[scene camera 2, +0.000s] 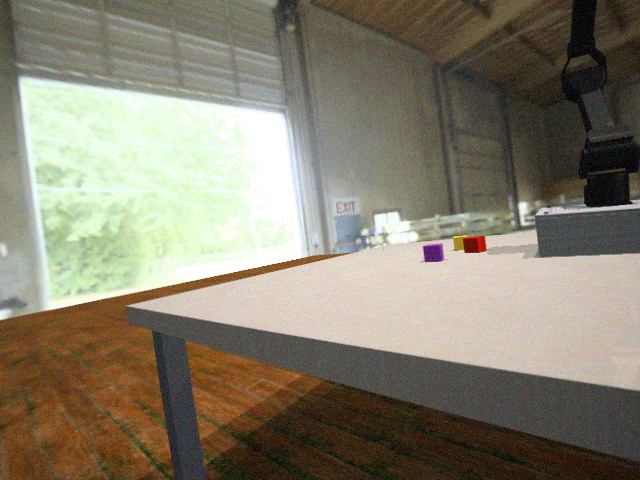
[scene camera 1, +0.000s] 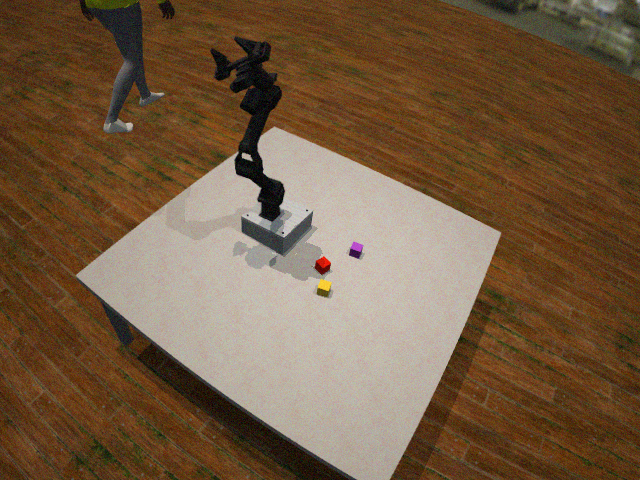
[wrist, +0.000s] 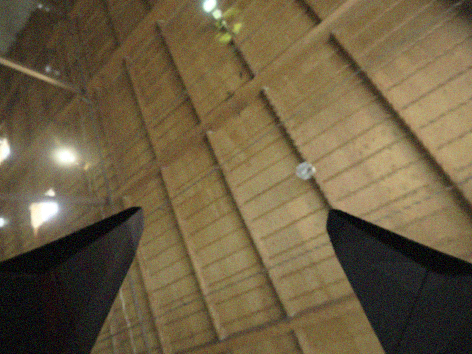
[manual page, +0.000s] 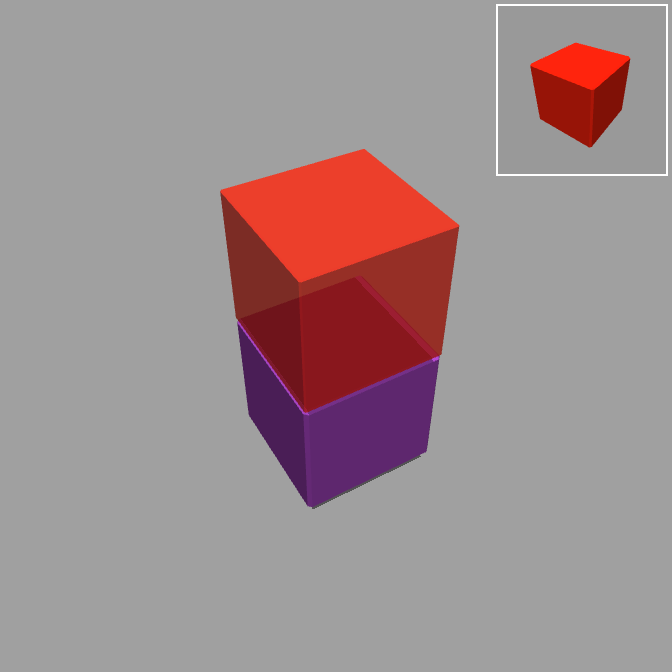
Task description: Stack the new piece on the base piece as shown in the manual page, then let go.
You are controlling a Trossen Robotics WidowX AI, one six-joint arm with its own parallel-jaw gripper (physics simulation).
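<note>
A red cube lies on the table between the other two cubes, near the arm's base. A yellow cube lies close beside it, a small gap apart in scene camera 1. A purple cube lies apart on the red cube's other side. None is stacked. Which cube is the new piece and which the base piece, I cannot tell. My gripper is open and empty, raised high above the table and pointing up, far from the cubes. The wrist view shows the ceiling between its fingers.
The arm's grey base box stands on the pale table, beside the cubes. The arm rises steeply from it. A person in grey trousers is on the wooden floor beyond the table, at the upper left of scene camera 1.
</note>
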